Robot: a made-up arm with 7 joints. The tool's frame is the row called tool.
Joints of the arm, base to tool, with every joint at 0 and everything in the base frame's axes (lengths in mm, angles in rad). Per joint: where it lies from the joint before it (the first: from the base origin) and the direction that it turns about. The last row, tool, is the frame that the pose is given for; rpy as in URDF.
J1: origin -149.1 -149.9 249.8 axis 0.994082 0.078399 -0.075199
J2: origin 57.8 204.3 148 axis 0.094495 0.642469 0.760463
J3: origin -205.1 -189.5 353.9 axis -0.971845 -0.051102 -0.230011
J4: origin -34 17.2 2.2 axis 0 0 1
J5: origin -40.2 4.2 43.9 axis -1 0 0
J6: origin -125.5 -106 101.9 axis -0.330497 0.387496 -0.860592
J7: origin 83.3 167.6 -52 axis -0.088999 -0.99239 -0.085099
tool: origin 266.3 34.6 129 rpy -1.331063 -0.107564 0.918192
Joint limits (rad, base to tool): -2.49..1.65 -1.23..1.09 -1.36..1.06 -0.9..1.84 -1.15..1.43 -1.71..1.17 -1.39..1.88
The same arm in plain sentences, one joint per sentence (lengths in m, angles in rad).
The arm has seven revolute joints in a row. What follows holds with every joint at zero, and every direction is one of the base frame's. Joint 1 sits 0.1491 m along -x and 0.1499 m along -y and 0.2498 m along +z from the base frame's origin and turns about the direction (0.994082, 0.078399, -0.075199), from -2.49 to 1.65 rad. Joint 2 sits 0.0578 m along +x and 0.2043 m along +y and 0.148 m along +z from joint 1 and turns about the direction (0.094495, 0.642469, 0.760463), from -1.23 to 1.09 rad. Joint 3 sits 0.2051 m along -x and 0.1895 m along -y and 0.3539 m along +z from joint 2 and turns about the direction (-0.971845, -0.051102, -0.230011), from -1.36 to 1.06 rad. Joint 4 sits 0.034 m along -x and 0.0172 m along +y and 0.0022 m along +z from joint 3 and turns about +z, from -0.9 to 1.84 rad. Joint 5 sits 0.0402 m along -x and 0.0042 m along +y and 0.0439 m along +z from joint 4 and turns about -x, from -1.15 to 1.43 rad. Joint 6 sits 0.1255 m along -x and 0.106 m along -y and 0.1019 m along +z from joint 5 and turns about the direction (-0.330497, 0.387496, -0.860592), from -1.71 to 1.17 rad. Joint 7 sits 0.0833 m along +x and 0.1676 m along +y and 0.052 m along -z from joint 6 and turns about the direction (-0.088999, -0.99239, -0.085099), from -1.39 to 1.88 rad. The tool frame, which is the frame that the pose is given for, sits 0.2663 m along +x and 0.0346 m along +y and 0.129 m along +z from joint 7; its axes are the base frame's turned by roll -1.3311, pitch -0.1076 and yaw 0.9182 rad (as in URDF: about the fixed x, then y, then z).
